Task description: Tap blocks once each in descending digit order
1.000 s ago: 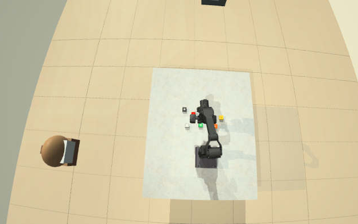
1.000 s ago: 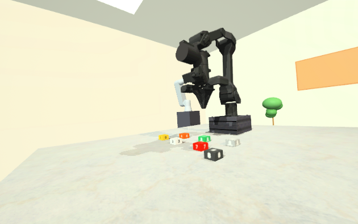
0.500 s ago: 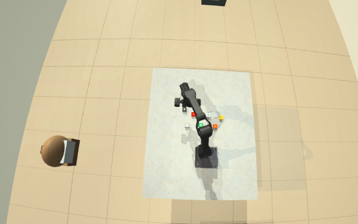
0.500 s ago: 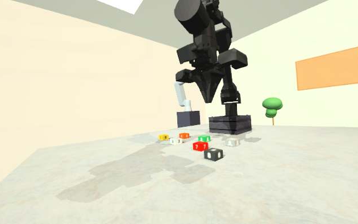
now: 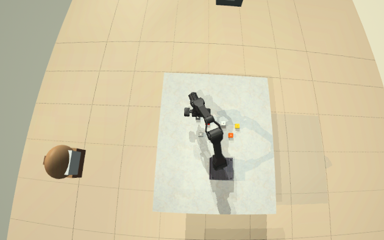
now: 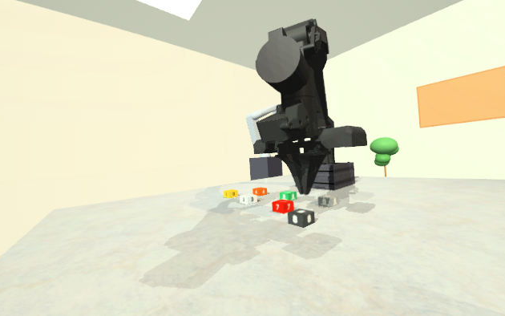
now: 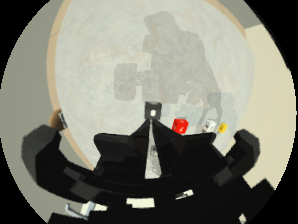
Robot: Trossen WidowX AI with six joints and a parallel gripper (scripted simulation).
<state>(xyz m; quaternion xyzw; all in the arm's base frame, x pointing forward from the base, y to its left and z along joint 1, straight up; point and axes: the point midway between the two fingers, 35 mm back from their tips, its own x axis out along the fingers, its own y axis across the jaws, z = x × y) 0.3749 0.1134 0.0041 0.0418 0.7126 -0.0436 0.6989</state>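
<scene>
Right now my gripper tip is 10 mm to the left of the black block and 40 mm above it. The rest, counted from my gripper tip: red block (50 mm behind, 80 mm to the right, 40 mm below); then green block (140 mm behind, 130 mm to the right, 40 mm below); then grey block (140 mm behind, 20 mm to the right, 40 mm below).
</scene>
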